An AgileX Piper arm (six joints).
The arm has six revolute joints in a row. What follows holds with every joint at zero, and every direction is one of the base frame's.
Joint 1 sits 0.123 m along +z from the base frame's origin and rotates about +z.
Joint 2 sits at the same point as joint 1 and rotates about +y.
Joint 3 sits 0.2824 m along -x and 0.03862 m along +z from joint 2 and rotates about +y.
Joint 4 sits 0.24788 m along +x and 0.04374 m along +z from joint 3 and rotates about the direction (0.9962, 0, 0.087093).
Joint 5 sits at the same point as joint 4 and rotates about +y.
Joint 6 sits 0.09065 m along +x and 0.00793 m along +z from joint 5 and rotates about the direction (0.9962, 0, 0.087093).
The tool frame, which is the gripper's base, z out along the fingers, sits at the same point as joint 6; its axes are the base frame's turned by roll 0, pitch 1.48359 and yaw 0 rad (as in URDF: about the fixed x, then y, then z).
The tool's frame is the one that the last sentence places.
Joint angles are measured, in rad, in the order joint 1, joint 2, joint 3, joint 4, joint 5, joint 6. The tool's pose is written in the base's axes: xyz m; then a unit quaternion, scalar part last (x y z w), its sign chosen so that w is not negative. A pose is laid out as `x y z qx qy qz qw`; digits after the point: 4 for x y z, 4 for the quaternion.
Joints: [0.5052 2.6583 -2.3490 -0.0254 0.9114 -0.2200]
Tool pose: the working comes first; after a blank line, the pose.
Where each joint sits with the arm in this pose, in the base's axes (m; each line is computed from the numbers above, not from the rounded line before):
joint 1: 0.0000 0.0000 0.1230
joint 2: 0.0000 0.0000 0.1230
joint 3: 0.2345 0.1297 0.2200
joint 4: 0.4528 0.2504 0.1862
joint 5: 0.4528 0.2504 0.1862
joint 6: 0.4874 0.2675 0.1038
the tool: 0.4874 0.2675 0.1038

0.4874 0.2675 0.1038 -0.3513 0.9107 0.0195 0.2163
